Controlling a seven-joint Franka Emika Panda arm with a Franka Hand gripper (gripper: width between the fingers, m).
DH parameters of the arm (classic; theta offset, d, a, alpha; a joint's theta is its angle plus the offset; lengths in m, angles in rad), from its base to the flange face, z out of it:
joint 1: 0 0.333 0 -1.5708
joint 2: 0 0 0 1.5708
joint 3: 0 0.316 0.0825 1.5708
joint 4: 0 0 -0.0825 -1.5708
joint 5: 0 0.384 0 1.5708
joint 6: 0 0 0.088 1.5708
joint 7: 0 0.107 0 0
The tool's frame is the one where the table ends.
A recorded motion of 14 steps. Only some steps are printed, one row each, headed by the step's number.
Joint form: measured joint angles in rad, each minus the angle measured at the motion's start. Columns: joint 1, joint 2, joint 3, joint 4, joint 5, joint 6, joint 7.
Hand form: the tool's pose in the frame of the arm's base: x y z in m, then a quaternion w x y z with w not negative. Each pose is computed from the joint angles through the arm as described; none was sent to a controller.
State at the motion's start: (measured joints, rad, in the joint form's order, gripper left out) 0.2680 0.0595 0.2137 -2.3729 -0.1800 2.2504 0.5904
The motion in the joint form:
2: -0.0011 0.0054 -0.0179 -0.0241 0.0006 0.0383 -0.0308
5: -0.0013 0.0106 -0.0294 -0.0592 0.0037 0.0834 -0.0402
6: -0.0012 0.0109 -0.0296 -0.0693 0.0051 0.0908 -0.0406
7: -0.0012 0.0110 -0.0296 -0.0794 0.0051 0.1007 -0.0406
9: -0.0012 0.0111 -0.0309 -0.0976 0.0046 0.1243 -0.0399
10: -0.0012 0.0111 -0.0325 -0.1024 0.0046 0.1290 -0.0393
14: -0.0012 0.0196 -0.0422 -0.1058 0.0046 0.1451 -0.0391
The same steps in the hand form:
2: 0.4284 0.2097 0.2764 0.09038 0.99466 0.01669 -0.04692
5: 0.4230 0.2024 0.2640 0.08529 0.99507 0.01694 -0.04769
6: 0.4202 0.2013 0.2607 0.08505 0.99500 0.01709 -0.04953
7: 0.4176 0.2003 0.2576 0.08453 0.99501 0.01767 -0.04998
9: 0.4138 0.1985 0.2527 0.08219 0.99528 0.01801 -0.04828
10: 0.4129 0.1974 0.2513 0.08196 0.99531 0.01717 -0.04850
14: 0.4144 0.1937 0.2473 0.07954 0.99561 0.01297 -0.04767

